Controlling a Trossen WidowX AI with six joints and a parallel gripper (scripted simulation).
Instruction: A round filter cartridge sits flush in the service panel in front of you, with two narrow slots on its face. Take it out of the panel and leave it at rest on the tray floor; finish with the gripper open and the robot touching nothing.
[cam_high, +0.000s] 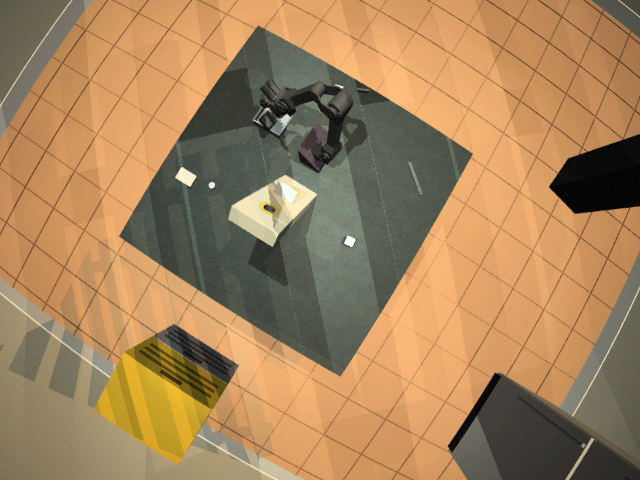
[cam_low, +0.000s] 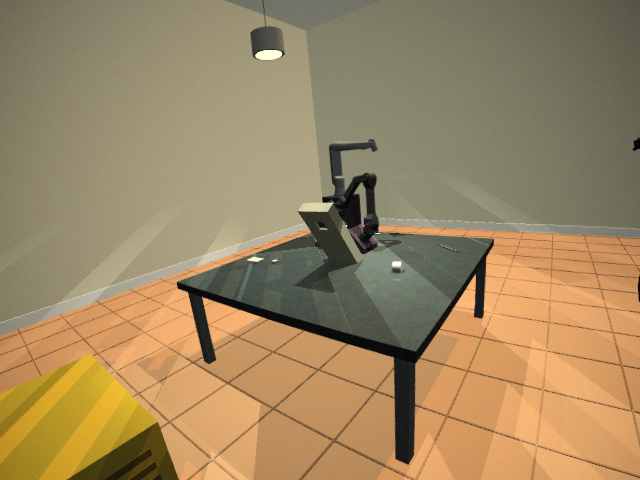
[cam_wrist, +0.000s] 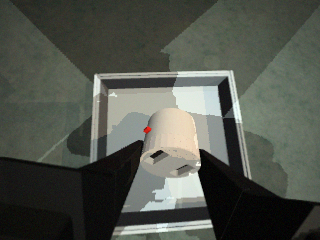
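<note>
Right now my gripper tip is right at the round grey filter cartridge. From my gripper tip the other things lie so: cream block (50 cm ahead, 14 cm to the right, 4 cm below); service panel (32 cm ahead, 33 cm to the left, 13 cm above); pale blue tray (1 cm to the right, 4 cm below).
</note>
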